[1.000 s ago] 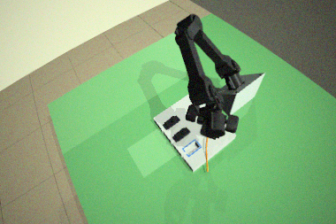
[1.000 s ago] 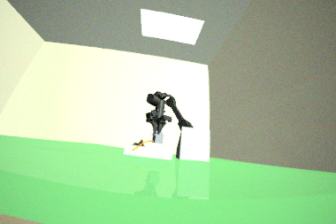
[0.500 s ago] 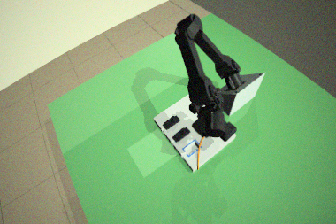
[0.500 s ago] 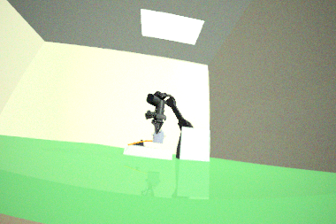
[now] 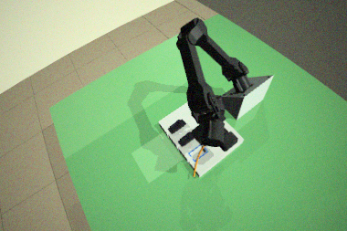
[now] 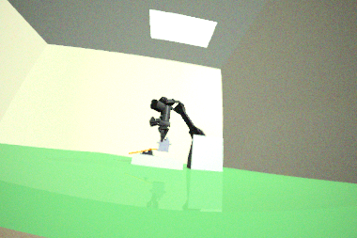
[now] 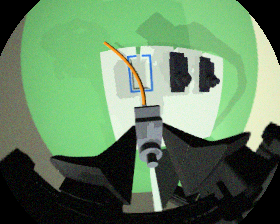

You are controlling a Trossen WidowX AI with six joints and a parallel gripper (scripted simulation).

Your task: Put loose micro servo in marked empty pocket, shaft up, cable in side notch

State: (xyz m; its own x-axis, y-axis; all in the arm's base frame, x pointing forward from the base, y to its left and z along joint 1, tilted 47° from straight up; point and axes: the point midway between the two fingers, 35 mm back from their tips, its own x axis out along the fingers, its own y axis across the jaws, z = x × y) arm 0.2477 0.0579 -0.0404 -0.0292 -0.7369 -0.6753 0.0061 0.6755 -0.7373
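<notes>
The white deck lies 40 mm behind my gripper tip, 70 mm to the right of it and 100 mm below it.
</notes>
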